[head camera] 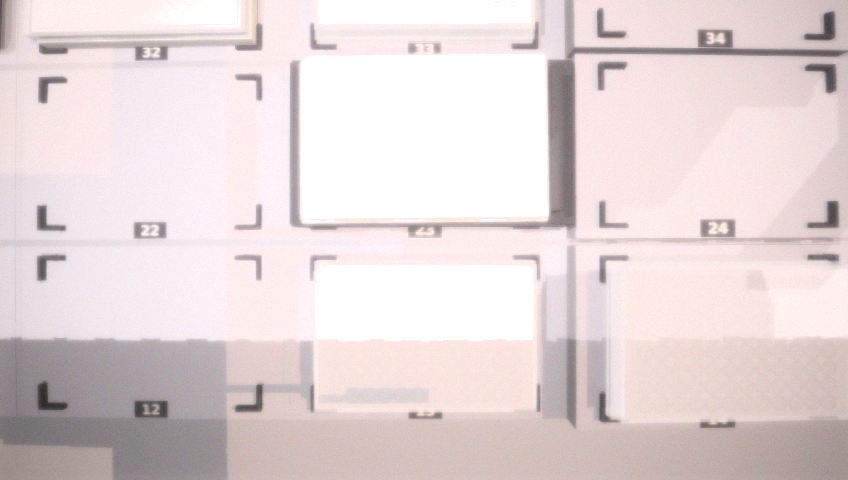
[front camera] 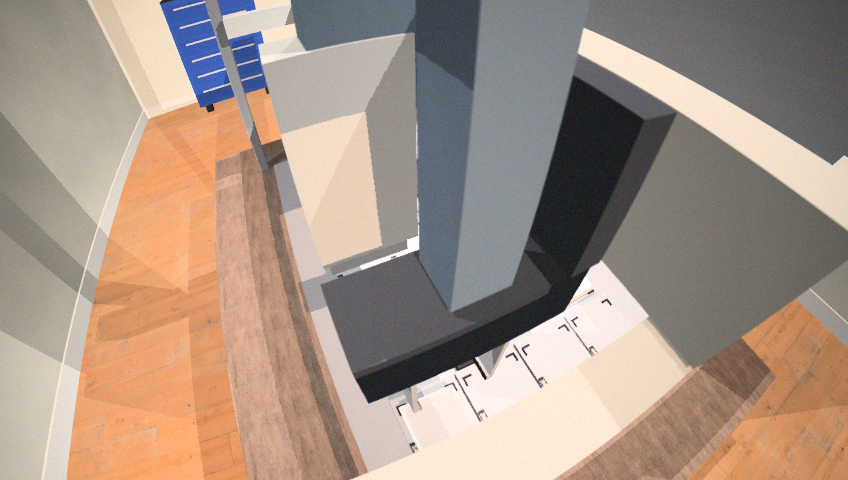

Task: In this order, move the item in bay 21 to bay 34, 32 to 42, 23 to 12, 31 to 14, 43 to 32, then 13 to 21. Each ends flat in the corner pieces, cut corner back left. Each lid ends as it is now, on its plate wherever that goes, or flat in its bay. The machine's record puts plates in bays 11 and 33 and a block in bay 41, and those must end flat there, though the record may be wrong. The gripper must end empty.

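Frame: origin at the robot's base, x down, y back, z left, level; metres.
Where they show: gripper, fingertip midpoint: (front camera: 446,381).
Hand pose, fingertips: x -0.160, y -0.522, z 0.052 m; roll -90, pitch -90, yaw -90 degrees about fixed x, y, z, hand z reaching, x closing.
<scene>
Each offset is from my fingertips to the top centre of the thing. "spot": to the spot under its first point.
My gripper (front camera: 452,393) hangs high over the deck with its two jaws apart; no item shows between them. It does not show in the head view. In the head view a white plate {dx +0.123, dy +0.131, dz +0.098 m} (head camera: 423,139) in bay 23 lies over a wider dark base {spot: dx +0.141, dy +0.201, dz +0.099 m} (head camera: 295,142). White plates stand in bay 13 {spot: dx +0.145, dy +0.131, dz +0.010 m} (head camera: 423,303) and bay 33 {spot: dx +0.145, dy +0.131, dz +0.174 m} (head camera: 423,11). A pale plate {dx +0.131, dy -0.034, dz -0.009 m} (head camera: 714,356) (front camera: 440,419) stands in bay 14. A white item {spot: dx +0.145, dy +0.290, dz +0.172 m} (head camera: 142,17) with a yellowish edge is in bay 32. Bay 12 holds no item, and none shows in the visible part of bay 34. Bays 21, 31, 41, 42 and 43 are hidden or out of view.
Bays 22 and 24 show their corner pieces with no item. In the front view the gripper's dark body (front camera: 428,321) and blue-grey column (front camera: 487,178) hide much of the deck. Large grey panels stand beside them. A wooden bench edge (front camera: 255,356) runs along the left, and a blue cabinet (front camera: 193,53) stands behind.
</scene>
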